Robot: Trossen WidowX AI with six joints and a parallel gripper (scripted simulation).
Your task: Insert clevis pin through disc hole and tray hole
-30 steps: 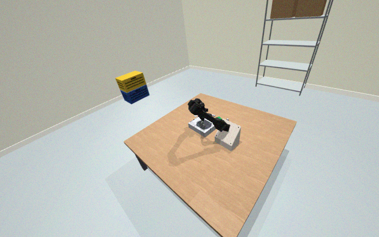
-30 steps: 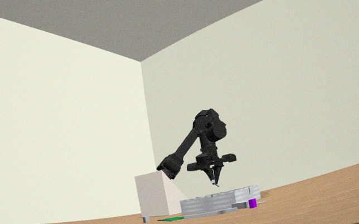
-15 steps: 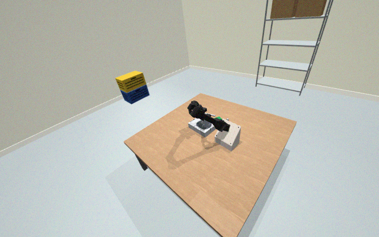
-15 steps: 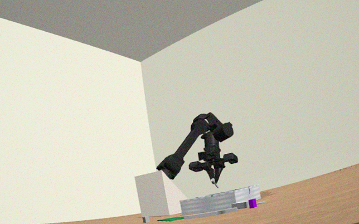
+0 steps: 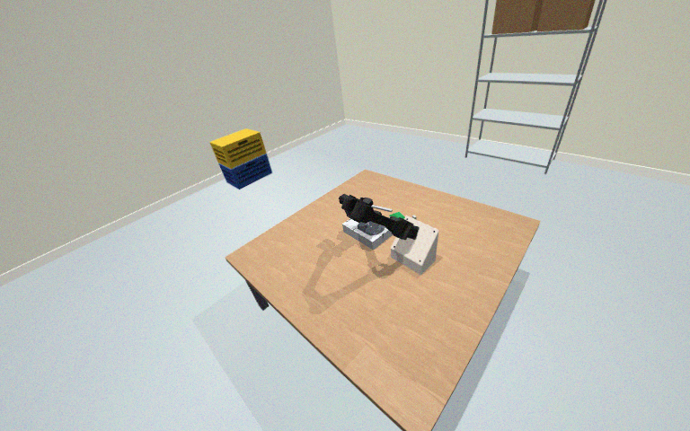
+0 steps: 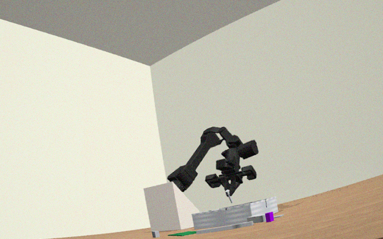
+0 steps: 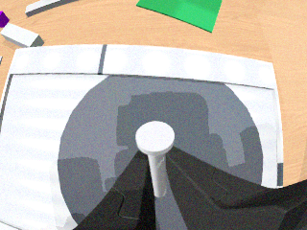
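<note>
Right now the steel clevis pin is 1 cm to the left of my gripper tip. From my gripper tip the other things lie so: green patch: 21 cm to the right, 10 cm below, 6 cm behind; steel tray: 6 cm below, 1 cm ahead; aluminium disc: 5 cm below, 1 cm to the left, 1 cm behind.
</note>
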